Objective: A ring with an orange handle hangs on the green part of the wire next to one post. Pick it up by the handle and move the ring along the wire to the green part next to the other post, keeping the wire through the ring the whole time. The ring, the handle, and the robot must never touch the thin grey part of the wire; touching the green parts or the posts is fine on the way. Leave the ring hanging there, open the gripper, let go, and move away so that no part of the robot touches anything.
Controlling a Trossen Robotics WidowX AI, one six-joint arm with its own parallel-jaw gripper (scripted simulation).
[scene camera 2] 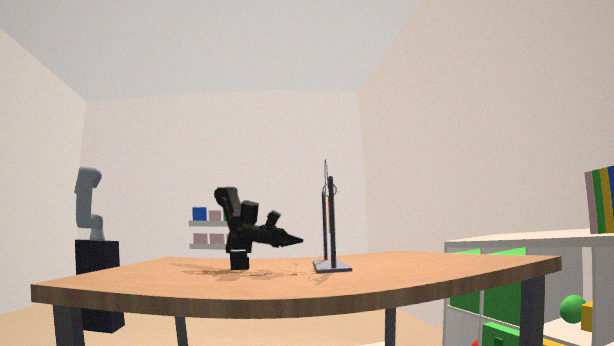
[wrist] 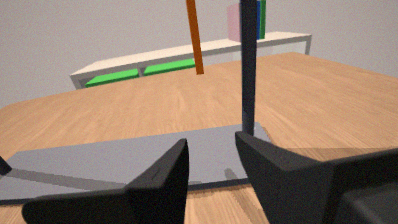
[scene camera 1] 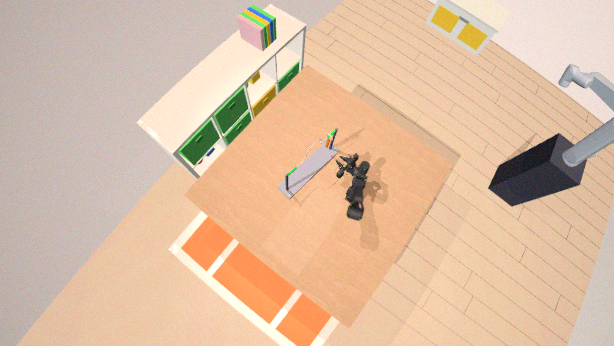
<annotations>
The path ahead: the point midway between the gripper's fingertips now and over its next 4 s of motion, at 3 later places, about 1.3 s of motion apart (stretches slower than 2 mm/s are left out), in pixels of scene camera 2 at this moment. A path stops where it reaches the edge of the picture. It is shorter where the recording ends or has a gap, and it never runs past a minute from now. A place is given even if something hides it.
The gripper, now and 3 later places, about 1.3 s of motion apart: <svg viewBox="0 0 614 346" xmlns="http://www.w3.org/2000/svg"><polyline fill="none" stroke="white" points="303,240 325,227 339,228 339,224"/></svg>
</annotations>
